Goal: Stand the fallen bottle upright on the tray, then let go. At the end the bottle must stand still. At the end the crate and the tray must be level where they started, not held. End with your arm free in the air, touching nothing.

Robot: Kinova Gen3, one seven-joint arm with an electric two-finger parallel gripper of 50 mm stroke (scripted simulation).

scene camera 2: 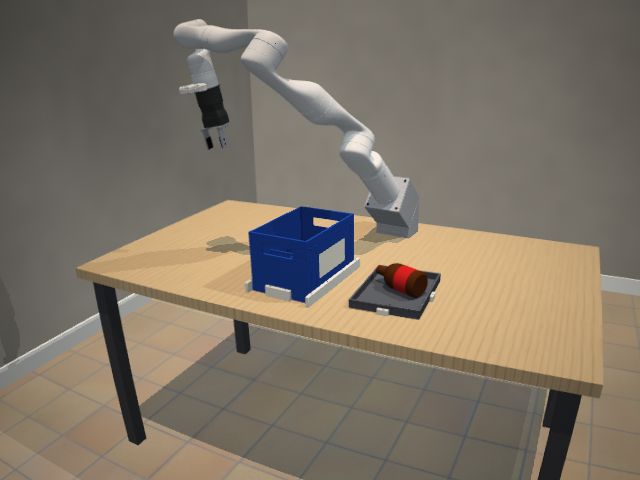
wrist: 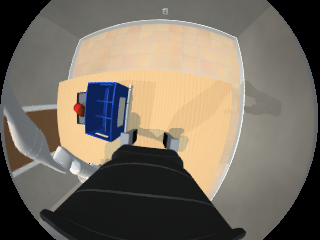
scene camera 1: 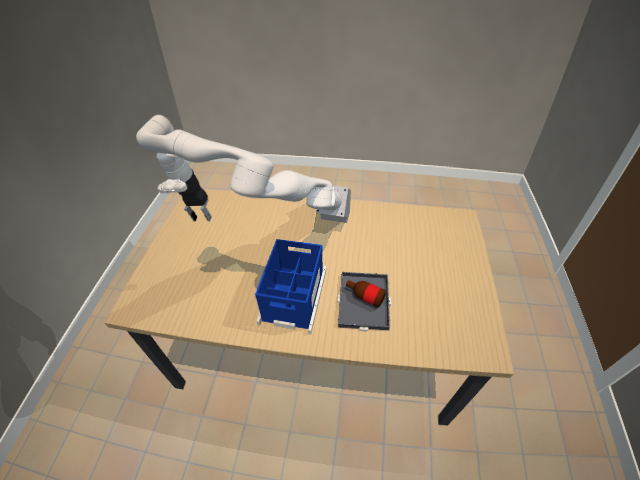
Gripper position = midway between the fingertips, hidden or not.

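I can see a bottle [scene camera 2: 409, 281], and there's a tray [scene camera 2: 373, 291] that scene camera 1 [scene camera 1: 355, 313] shows too. You'd also see my gripper [scene camera 2: 217, 147], and the gripper is visible in the wrist view [wrist: 150, 136] and in scene camera 1 [scene camera 1: 202, 219] as well.
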